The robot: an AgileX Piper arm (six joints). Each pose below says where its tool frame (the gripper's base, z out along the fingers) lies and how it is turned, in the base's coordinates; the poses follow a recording.
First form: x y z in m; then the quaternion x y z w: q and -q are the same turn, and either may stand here.
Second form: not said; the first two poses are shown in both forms.
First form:
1: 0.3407 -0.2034 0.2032 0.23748 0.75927 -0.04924 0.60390
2: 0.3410 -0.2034 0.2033 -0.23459 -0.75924 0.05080 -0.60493
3: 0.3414 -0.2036 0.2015 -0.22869 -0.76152 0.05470 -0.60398
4: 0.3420 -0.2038 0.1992 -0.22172 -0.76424 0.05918 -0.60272
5: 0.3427 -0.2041 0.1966 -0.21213 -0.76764 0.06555 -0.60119
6: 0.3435 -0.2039 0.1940 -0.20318 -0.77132 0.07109 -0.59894
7: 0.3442 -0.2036 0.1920 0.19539 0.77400 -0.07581 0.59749
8: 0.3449 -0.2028 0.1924 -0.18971 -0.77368 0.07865 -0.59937
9: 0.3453 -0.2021 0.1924 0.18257 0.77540 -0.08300 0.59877
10: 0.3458 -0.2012 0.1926 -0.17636 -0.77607 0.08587 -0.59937
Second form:
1: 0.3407 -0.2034 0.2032 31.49 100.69 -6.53
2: 0.3410 -0.2034 0.2033 31.10 100.64 -6.73
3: 0.3414 -0.2036 0.2015 30.33 100.98 -7.25
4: 0.3420 -0.2038 0.1992 29.42 101.40 -7.85
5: 0.3427 -0.2041 0.1966 28.16 101.91 -8.70
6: 0.3435 -0.2039 0.1940 27.00 102.50 -9.45
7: 0.3442 -0.2036 0.1920 25.98 102.91 -10.08
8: 0.3449 -0.2028 0.1924 25.20 102.79 -10.45
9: 0.3453 -0.2021 0.1924 24.26 103.05 -11.03
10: 0.3458 -0.2012 0.1926 23.43 103.11 -11.41
